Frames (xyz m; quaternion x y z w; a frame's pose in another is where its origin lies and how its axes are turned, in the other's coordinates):
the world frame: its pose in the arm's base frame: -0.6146 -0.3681 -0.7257 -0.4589 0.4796 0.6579 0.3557
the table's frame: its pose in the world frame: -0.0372 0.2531 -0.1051 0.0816 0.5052 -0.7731 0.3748
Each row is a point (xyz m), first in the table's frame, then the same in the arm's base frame.
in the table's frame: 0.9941 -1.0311 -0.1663
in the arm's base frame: -0.2564 -0.3878 0.6986
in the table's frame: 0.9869 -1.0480 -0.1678
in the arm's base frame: -0.2658 -0.3760 0.7091
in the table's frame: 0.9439 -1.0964 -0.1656
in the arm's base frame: -0.3075 -0.3293 0.7260
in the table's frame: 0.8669 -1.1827 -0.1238
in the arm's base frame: -0.3609 -0.2194 0.7395
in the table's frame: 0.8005 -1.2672 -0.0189
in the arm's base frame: -0.3702 -0.0699 0.7287
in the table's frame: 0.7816 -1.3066 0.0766
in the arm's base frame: -0.3388 0.0283 0.7087
